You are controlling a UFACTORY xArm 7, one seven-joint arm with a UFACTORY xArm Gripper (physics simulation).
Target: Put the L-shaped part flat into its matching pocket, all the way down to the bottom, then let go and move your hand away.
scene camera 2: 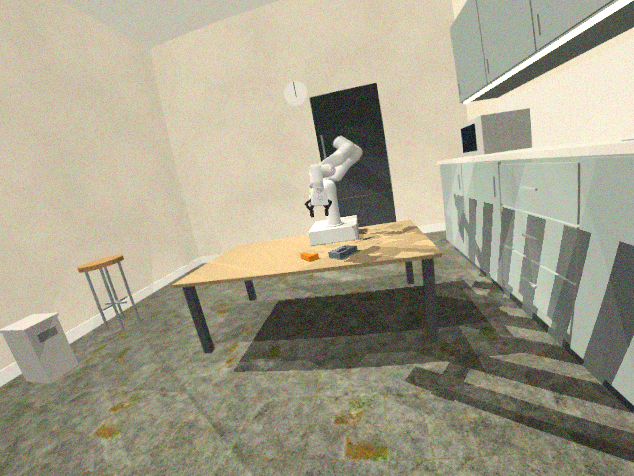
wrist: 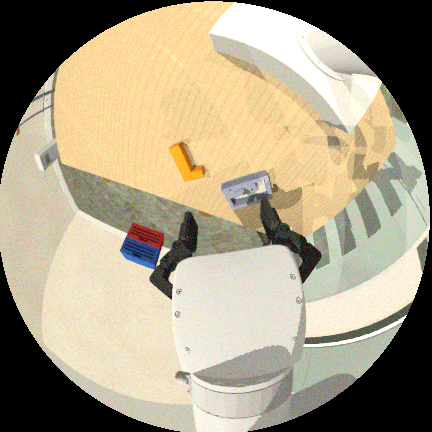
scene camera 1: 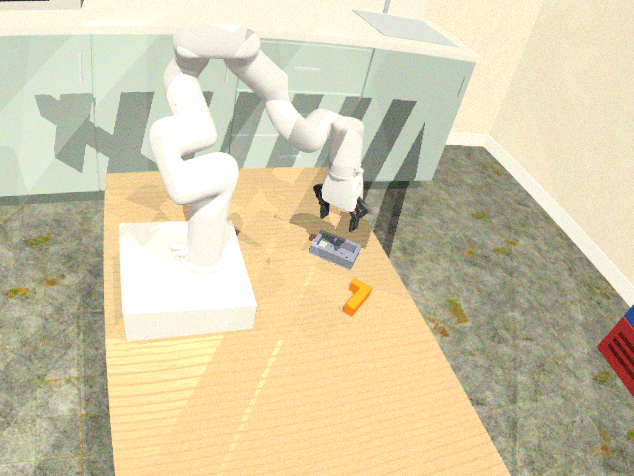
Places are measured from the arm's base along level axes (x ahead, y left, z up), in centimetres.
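Where they show: gripper, fingertip midpoint: [scene camera 2: 319, 216] [wrist: 226, 212] [scene camera 1: 338, 223]; arm's base, origin of the base link: [scene camera 2: 334, 224] [scene camera 1: 202, 257].
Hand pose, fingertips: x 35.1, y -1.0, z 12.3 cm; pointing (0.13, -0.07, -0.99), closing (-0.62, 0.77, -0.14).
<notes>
Things, the pixels of their top centre, and the offset from my fingertips. Level surfaces: height alone.
- orange L-shaped part, middle of its top: [wrist: 186, 162] [scene camera 1: 354, 293] [scene camera 2: 309, 253] dx +7.1, dy -8.4, dz -19.2 cm
- pocket block, middle of its top: [wrist: 248, 194] [scene camera 1: 336, 245] [scene camera 2: 342, 248] dx +7.3, dy +11.3, dz -18.5 cm
- wooden table, its level: dz -22.2 cm
The orange L-shaped part [scene camera 1: 358, 297] [scene camera 2: 309, 256] [wrist: 185, 164] lies flat on the table, apart from the grey-blue pocket block. The pocket block [scene camera 1: 331, 256] [scene camera 2: 342, 252] [wrist: 251, 175] lies on the table near its edge, with a recess in its top; the outline of the pocket is too small to read clearly. My gripper [scene camera 1: 337, 221] [scene camera 2: 319, 214] [wrist: 226, 212] is open and empty. It hangs above the table, above and behind the block in the first scene view. In the wrist view one fingertip overlaps the block's edge.
The wooden table [scene camera 1: 327, 389] [scene camera 2: 245, 261] carries the arm's white base [scene camera 1: 189, 307] [scene camera 2: 332, 234] [wrist: 280, 65]. The table edge runs close by the block and the part. Pale green cabinets [scene camera 1: 409, 102] stand behind the table. A red and blue box [scene camera 1: 622, 348] [wrist: 142, 245] lies beyond the table.
</notes>
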